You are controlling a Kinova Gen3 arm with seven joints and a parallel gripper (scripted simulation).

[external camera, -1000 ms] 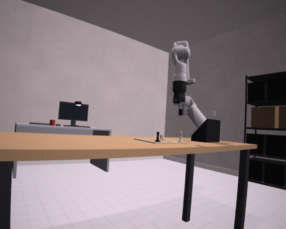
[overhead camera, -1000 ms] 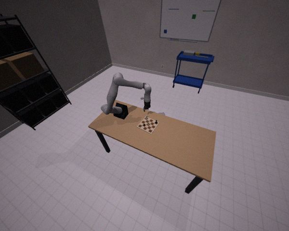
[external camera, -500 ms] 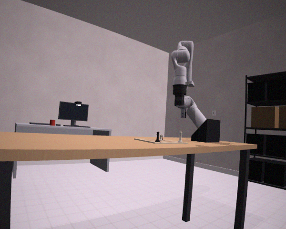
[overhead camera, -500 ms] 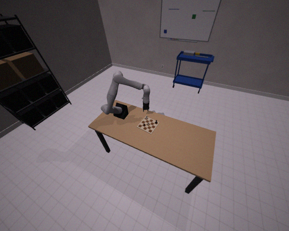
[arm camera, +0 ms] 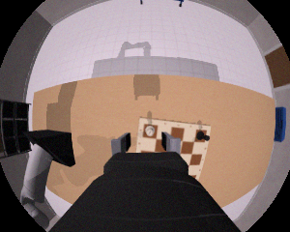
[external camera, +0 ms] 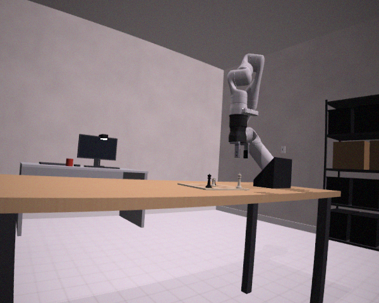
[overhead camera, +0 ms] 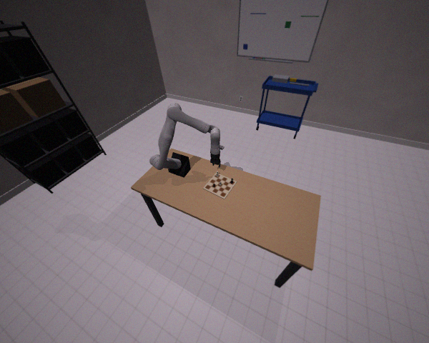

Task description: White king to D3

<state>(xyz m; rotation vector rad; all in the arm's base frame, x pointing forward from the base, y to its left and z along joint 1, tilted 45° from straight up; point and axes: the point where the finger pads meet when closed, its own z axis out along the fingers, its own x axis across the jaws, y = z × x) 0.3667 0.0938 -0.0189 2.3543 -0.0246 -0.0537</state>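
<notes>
The white king lies 1 cm ahead of my hand and 11 cm below it. From my hand the other things lie so: chessboard: 7 cm ahead, 9 cm to the right, 15 cm below.
</notes>
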